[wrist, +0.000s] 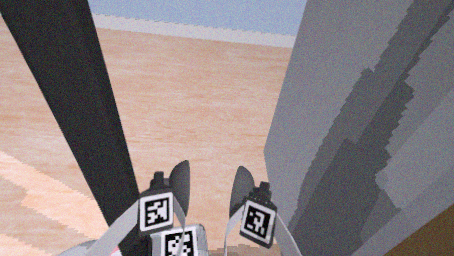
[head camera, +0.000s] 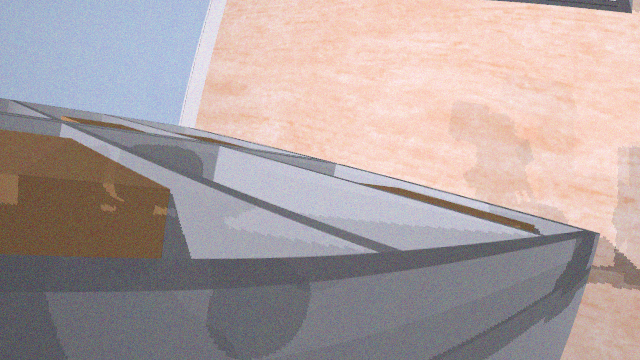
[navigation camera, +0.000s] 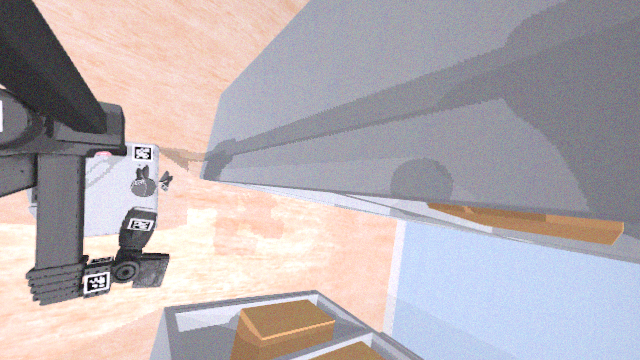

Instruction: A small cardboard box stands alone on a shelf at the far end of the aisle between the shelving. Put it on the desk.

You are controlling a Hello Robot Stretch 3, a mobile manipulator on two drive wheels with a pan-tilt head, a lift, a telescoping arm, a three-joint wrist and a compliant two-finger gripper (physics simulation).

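Frame: origin at the robot's base, x ahead, y left, z up, level; metres.
Seen in the pictures: gripper, fingertip midpoint: [navigation camera: 157, 169]; robot's base at its link origin: [navigation camera: 142, 185].
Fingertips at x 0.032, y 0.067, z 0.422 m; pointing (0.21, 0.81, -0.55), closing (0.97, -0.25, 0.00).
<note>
Offsets run from my fingertips to a thing's top centre. "*": to the spot under its first point.
My gripper [navigation camera: 154, 176] [wrist: 212, 181] is open, with a gap between its two fingertips and nothing held. It hangs over the robot's pale base, beside the end of a tall grey shelving unit @(* dx +0.185, dy -0.014, dz +0.616 m) [head camera: 375, 300] [navigation camera: 325, 145] [wrist: 330, 75]. The gripper does not show in the head view. Brown boxes stand in the shelving: a large one @(* dx +0.513, dy -0.043, dz +0.678 m) [head camera: 85, 215] at the left of the head view, and one [navigation camera: 550, 227] at the right of the navigation view. I cannot tell whether any is the small box standing alone. The desk does not show in these views.
A second shelving unit [navigation camera: 170, 332] with brown boxes [navigation camera: 290, 317] [navigation camera: 350, 352] stands at the bottom of the navigation view, across the aisle. A blue wall [head camera: 95, 55] [navigation camera: 500, 285] rises behind. The black mast [wrist: 75, 100] runs down the left of the wrist view.
</note>
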